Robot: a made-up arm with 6 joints.
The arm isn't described. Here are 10 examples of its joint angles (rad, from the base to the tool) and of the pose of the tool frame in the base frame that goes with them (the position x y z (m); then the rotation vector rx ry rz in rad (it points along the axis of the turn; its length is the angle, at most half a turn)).
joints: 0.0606 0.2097 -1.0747 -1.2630 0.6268 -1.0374
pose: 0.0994 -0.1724 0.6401 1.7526 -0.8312 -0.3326
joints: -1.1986 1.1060 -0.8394 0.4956 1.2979 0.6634
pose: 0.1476 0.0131 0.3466 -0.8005 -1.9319 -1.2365
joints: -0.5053 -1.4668 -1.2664 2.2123 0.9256 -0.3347
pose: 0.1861 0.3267 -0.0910 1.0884 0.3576 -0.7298
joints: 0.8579 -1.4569 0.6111 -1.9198 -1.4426 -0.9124
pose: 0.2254 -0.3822 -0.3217 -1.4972 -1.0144 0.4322
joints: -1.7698 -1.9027 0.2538 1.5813 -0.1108 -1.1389
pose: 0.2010 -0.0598 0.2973 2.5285 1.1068 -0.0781
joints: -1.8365 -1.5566 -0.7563 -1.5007 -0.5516 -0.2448
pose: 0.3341 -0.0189 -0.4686 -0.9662 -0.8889 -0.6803
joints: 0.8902 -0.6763 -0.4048 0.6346 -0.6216 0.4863
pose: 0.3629 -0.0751 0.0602 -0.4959 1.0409 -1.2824
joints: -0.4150 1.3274 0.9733 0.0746 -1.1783 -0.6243
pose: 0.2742 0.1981 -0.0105 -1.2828 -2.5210 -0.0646
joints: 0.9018 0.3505 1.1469 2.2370 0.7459 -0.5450
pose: 0.0183 0.4449 0.1517 0.7633 -0.1776 -0.0653
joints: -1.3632 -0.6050 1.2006 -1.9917 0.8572 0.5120
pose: 0.3168 -0.5663 0.1188 0.8622 0.5868 -1.4710
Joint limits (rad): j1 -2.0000..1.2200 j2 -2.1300..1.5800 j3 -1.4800..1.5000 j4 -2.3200..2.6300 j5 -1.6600..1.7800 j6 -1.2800..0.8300
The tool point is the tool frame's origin. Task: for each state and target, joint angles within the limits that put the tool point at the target. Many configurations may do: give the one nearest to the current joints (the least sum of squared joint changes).
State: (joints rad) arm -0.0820 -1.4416 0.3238 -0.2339 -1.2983 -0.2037
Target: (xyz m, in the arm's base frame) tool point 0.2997 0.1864 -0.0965
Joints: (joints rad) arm -0.6337 -1.2749 -0.4905 -0.1273 -1.0282 0.3529
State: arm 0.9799 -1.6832 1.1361 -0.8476 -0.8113 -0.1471
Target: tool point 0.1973 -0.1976 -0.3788
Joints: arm 1.0157 -1.3610 0.8817 -0.7153 -0.8803 -0.2181
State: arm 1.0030 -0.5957 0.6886 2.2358 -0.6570 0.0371
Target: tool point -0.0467 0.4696 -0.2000
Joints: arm 0.6506 -0.1417 1.3375 2.3348 -0.8637 -0.1633
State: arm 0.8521 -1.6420 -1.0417 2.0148 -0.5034 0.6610
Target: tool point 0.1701 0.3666 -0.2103
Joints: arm 0.3078 -2.0738 -1.4800 2.2245 -0.6349 0.4372
